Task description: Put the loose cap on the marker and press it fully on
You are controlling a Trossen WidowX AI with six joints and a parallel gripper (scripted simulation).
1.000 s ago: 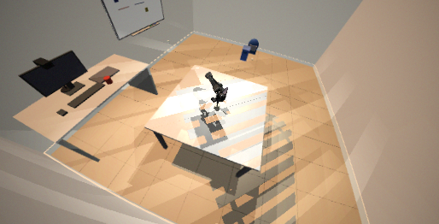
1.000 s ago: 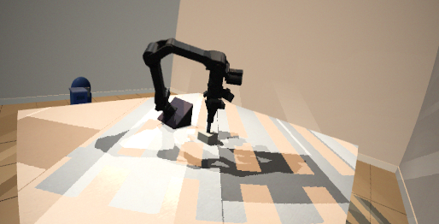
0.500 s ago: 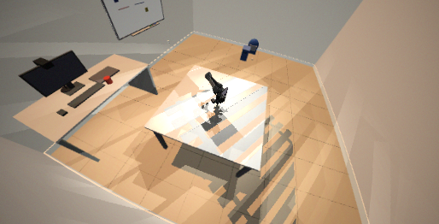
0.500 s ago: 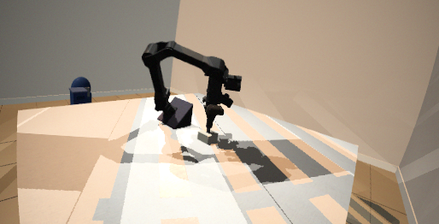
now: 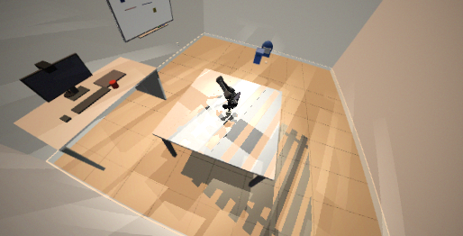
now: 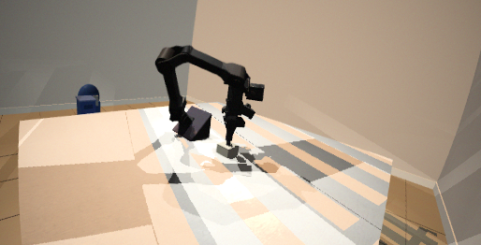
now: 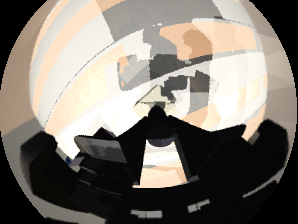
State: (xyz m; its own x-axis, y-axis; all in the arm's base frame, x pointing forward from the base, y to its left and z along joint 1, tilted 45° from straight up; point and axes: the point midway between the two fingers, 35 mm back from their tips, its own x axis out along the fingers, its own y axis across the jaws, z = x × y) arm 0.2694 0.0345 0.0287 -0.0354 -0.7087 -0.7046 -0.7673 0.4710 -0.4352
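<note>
The dark cap lies 1 cm above my gripper tip. Round my gripper tip: holder block (5 cm below).
</note>
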